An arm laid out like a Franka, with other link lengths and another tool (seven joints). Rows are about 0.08 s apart.
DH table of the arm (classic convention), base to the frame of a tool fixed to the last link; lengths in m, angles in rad. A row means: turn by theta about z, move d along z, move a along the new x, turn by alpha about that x. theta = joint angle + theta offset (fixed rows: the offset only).
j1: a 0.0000  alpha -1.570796  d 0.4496  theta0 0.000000
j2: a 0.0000  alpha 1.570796  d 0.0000  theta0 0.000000
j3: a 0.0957  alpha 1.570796  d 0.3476  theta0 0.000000
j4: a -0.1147  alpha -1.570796  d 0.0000  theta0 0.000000
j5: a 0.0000  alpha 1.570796  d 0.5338  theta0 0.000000
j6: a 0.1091  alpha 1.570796  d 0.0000  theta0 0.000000
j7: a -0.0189  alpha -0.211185  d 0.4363  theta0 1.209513
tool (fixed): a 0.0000  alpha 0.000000  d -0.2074  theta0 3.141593
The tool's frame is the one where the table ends.
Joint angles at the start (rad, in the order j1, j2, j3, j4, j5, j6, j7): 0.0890 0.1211 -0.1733 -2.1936 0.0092 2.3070 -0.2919
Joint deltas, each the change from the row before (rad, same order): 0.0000 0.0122 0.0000 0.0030 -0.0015 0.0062 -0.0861; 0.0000 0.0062 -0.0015 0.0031 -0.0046 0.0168 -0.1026; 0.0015 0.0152 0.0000 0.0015 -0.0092 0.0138 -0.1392; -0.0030 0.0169 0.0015 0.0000 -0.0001 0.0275 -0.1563; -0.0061 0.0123 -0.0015 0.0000 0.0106 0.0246 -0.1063; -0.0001 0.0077 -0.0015 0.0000 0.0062 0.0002 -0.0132; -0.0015 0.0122 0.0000 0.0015 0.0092 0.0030 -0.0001; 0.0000 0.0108 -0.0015 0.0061 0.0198 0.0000 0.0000
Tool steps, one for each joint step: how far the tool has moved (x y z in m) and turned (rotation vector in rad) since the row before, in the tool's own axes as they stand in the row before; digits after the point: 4 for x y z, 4 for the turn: 0.0029 0.0000 0.0065 0.0042 -0.0190 -0.0852; 0.0002 0.0001 0.0007 -0.0064 -0.0347 -0.0993; 0.0053 -0.0006 0.0091 0.0071 -0.0367 -0.1430; 0.0033 -0.0008 0.0095 -0.0030 -0.0430 -0.1497; -0.0009 -0.0037 0.0069 -0.0090 -0.0286 -0.0874; 0.0017 -0.0003 0.0055 -0.0001 0.0061 -0.0088; 0.0007 0.0007 0.0073 -0.0015 0.0098 0.0059; -0.0015 0.0016 0.0035 -0.0092 0.0108 0.0138
